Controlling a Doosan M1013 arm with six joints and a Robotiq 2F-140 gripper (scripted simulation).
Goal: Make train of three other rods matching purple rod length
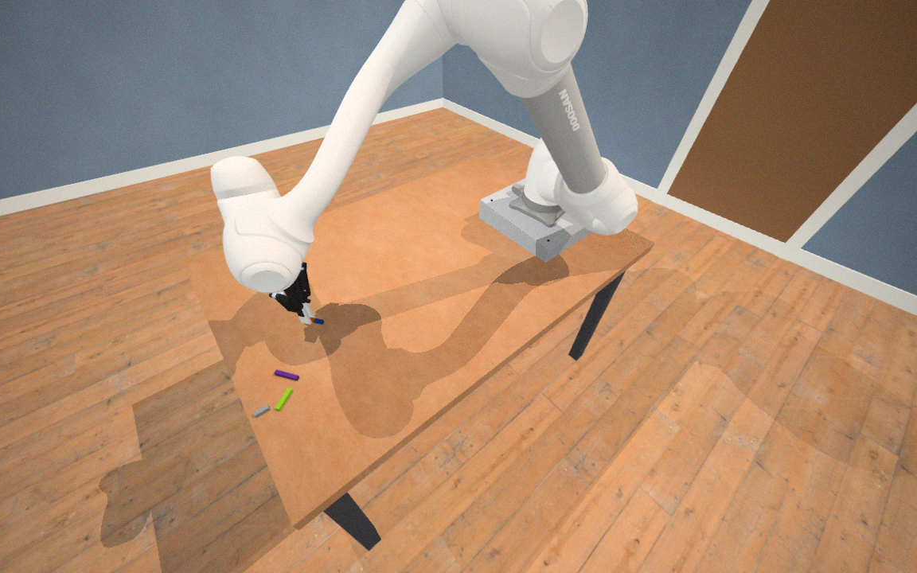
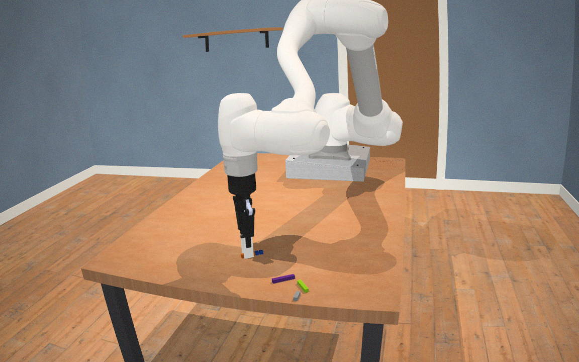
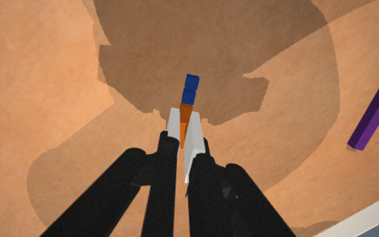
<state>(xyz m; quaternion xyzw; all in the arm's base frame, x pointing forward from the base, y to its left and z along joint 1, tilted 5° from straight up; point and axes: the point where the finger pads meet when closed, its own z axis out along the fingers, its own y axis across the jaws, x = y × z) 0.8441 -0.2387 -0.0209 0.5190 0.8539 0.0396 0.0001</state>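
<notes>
Right now the orange rod is 30 mm below my hand. Round my hand: grey rod 210 mm ahead, 150 mm to the left, 30 mm below; then lime rod 170 mm ahead, 160 mm to the left, 30 mm below; then purple rod 130 mm ahead, 110 mm to the left, 30 mm below.
</notes>
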